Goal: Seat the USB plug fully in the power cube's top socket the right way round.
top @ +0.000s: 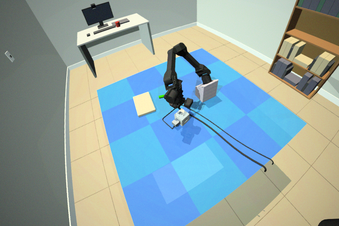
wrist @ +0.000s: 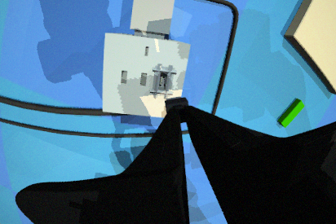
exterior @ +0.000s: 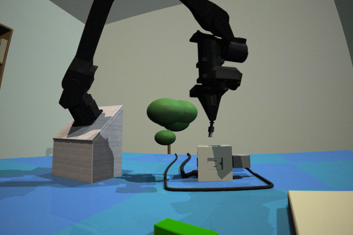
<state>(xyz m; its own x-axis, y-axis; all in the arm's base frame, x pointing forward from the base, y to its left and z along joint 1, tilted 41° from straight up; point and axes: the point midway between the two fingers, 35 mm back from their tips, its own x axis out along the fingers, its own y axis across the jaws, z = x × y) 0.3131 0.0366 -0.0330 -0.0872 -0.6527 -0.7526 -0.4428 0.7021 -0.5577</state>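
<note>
The black USB plug is 20 mm below my gripper tip. From my gripper tip the other things lie so: green block: 270 mm to the right, 130 mm below, 10 mm behind; beige board: 290 mm to the right, 160 mm ahead, 120 mm below.
</note>
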